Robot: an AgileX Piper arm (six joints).
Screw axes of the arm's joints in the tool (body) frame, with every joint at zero. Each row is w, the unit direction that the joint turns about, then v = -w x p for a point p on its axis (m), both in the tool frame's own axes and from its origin. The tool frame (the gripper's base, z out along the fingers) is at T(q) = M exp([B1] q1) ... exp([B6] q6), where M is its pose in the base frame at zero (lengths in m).
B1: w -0.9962 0 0.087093 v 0.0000 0.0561 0.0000
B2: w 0 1 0 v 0.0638 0.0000 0.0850
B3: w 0 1 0 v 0.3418 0.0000 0.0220
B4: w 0 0 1 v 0.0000 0.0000 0.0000
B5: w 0 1 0 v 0.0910 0.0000 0.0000
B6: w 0 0 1 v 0.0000 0.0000 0.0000
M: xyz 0.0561 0.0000 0.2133 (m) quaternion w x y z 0.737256 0 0.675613 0
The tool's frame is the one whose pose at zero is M.
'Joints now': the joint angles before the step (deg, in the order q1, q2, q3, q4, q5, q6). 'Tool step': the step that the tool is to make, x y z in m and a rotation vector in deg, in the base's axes. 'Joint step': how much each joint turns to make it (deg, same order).
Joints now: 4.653, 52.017, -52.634, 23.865, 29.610, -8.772
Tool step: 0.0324, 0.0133, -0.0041, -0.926, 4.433, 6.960
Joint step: 0.505, 8.202, -4.623, 8.502, 3.877, -10.095
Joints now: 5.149, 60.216, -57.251, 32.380, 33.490, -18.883
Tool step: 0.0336, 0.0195, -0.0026, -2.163, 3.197, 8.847
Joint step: 1.973, 8.802, -6.413, 5.299, 4.810, -8.638
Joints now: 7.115, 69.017, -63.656, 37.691, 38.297, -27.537
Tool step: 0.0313, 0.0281, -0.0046, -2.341, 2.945, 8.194
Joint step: 4.014, 8.728, -7.316, 0.578, 4.024, -3.276
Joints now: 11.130, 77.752, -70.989, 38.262, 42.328, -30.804
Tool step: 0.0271, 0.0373, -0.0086, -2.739, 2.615, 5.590
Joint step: 5.778, 8.395, -7.505, -3.702, 1.703, 2.314
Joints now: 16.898, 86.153, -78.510, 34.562, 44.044, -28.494
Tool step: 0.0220, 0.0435, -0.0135, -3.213, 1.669, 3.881
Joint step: 6.213, 8.212, -7.422, -5.487, 0.300, 4.415
